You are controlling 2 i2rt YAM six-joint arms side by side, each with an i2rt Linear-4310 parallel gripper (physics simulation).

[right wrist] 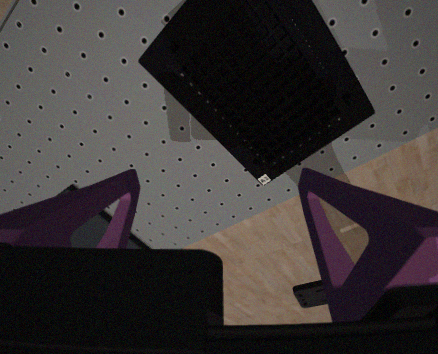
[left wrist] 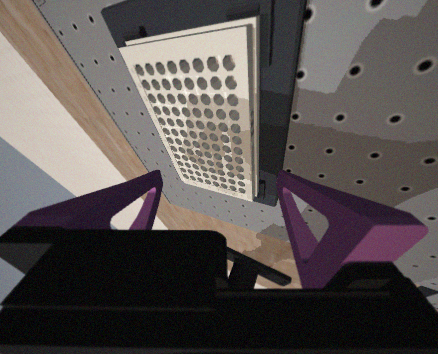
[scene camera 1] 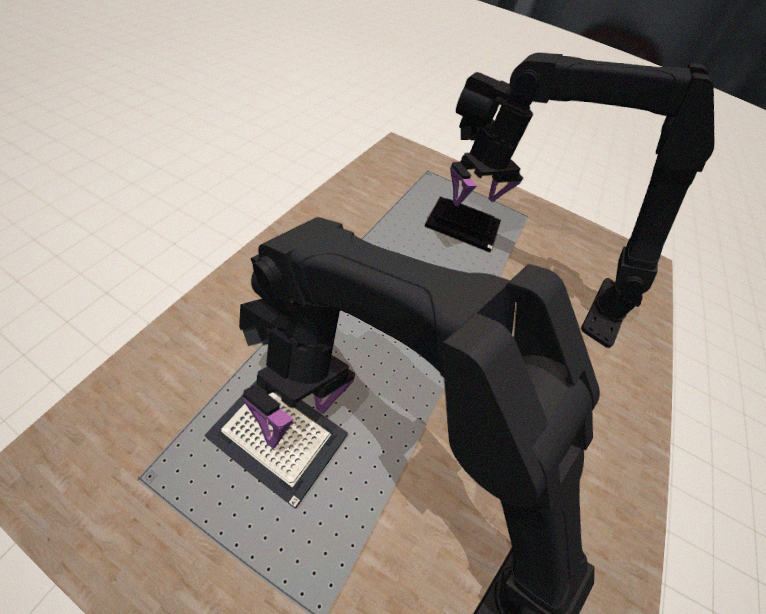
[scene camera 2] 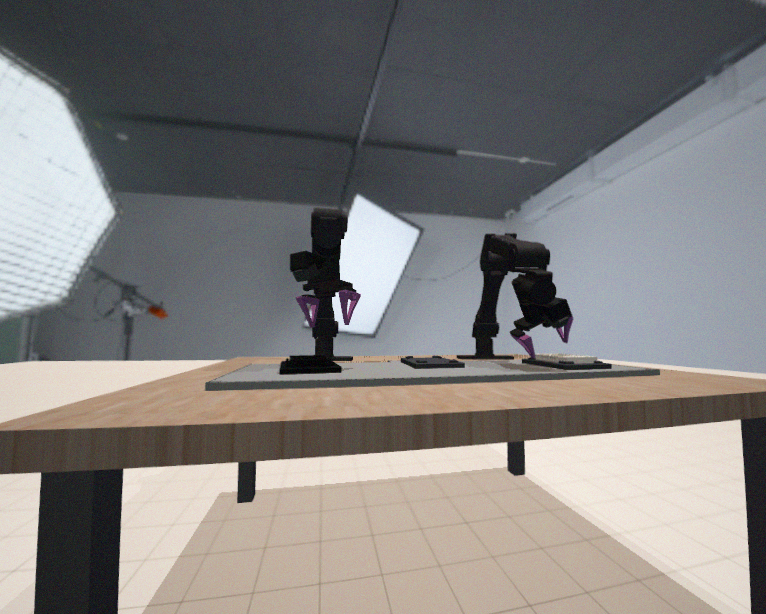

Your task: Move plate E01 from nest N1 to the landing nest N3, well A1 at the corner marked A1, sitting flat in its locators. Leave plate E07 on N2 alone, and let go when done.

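Observation:
A white well plate (scene camera 1: 306, 447) (scene camera 2: 575, 358) (left wrist: 200, 120) sits in a dark nest (scene camera 1: 319, 461) (left wrist: 277, 125), with a corner marked A1 (scene camera 1: 294, 501). My left gripper (scene camera 1: 296, 427) (scene camera 2: 548, 349) (left wrist: 219, 176) is open, low over this plate and tilted, with nothing between its fingers. A black plate (scene camera 1: 463, 217) (scene camera 2: 310, 361) (right wrist: 260, 75) sits in another nest with a white corner tag (right wrist: 264, 179). My right gripper (scene camera 1: 475, 202) (scene camera 2: 329, 324) (right wrist: 219, 177) is open and empty above it. The plate and nest names are not readable.
A third dark nest (scene camera 2: 432, 362), bearing no plate, lies between the two plates in scene camera 2; my left arm hides it in scene camera 1. All nests stand on a grey perforated board (scene camera 1: 230, 530) on the wooden table (scene camera 1: 95, 409).

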